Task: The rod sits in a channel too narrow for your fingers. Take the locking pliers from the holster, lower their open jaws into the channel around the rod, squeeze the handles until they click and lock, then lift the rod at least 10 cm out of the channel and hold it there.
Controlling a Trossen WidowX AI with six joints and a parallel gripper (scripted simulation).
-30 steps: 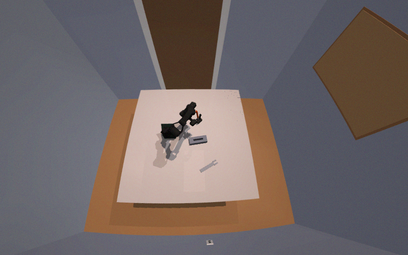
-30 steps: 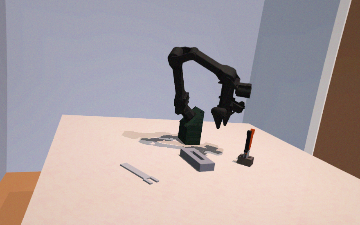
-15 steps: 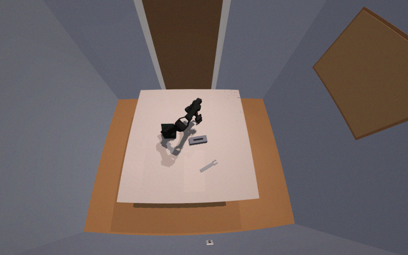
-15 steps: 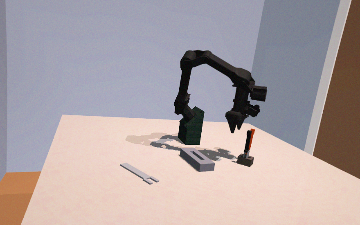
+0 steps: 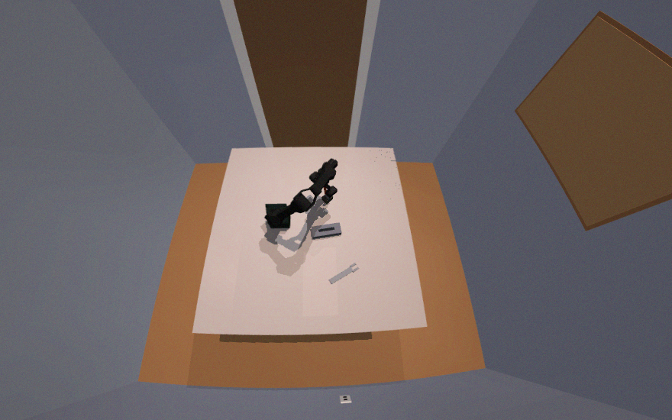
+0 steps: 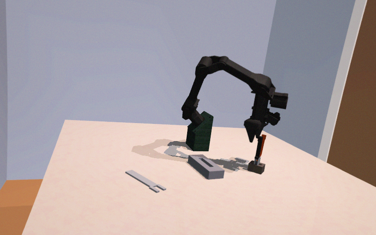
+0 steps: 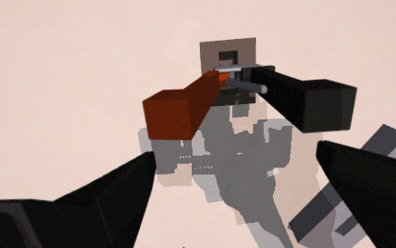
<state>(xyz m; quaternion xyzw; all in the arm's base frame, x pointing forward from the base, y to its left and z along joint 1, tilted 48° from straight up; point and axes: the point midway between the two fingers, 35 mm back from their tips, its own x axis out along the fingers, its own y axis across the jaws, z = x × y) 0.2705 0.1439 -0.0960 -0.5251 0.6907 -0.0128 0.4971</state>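
The brown holster is 120 mm below my gripper tip, 30 mm ahead of it and 20 mm to the left of it. Round my gripper tip: grey channel block (220 mm to the right, 110 mm below, 30 mm ahead); flat grey forked bar (470 mm to the right, 160 mm ahead, 130 mm below).
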